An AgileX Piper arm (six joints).
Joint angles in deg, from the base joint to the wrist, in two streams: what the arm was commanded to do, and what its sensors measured. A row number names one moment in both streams.
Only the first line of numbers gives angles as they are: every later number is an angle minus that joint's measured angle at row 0.
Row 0, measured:
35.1 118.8 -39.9 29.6 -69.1 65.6
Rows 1 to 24, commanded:
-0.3 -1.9 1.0 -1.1 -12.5 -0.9
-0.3 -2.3 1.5 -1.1 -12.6 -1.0
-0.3 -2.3 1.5 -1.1 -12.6 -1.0
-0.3 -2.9 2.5 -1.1 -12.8 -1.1
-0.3 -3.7 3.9 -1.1 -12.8 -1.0
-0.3 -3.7 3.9 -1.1 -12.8 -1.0
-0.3 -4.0 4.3 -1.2 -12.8 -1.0
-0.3 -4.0 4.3 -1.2 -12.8 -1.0
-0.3 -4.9 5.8 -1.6 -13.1 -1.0
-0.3 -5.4 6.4 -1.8 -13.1 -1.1
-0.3 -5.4 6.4 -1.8 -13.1 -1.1
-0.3 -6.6 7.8 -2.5 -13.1 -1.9
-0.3 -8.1 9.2 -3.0 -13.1 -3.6
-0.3 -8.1 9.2 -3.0 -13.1 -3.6
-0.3 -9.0 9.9 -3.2 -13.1 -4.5
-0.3 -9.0 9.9 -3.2 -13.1 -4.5
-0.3 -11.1 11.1 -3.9 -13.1 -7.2
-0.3 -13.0 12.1 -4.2 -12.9 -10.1
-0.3 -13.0 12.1 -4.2 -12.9 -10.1
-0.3 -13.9 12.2 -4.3 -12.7 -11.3
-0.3 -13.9 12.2 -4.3 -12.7 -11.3
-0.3 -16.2 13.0 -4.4 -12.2 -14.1
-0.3 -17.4 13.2 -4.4 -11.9 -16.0
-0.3 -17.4 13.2 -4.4 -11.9 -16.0
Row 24, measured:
0.0 -15.3 12.7 -3.5 0.0 -12.3
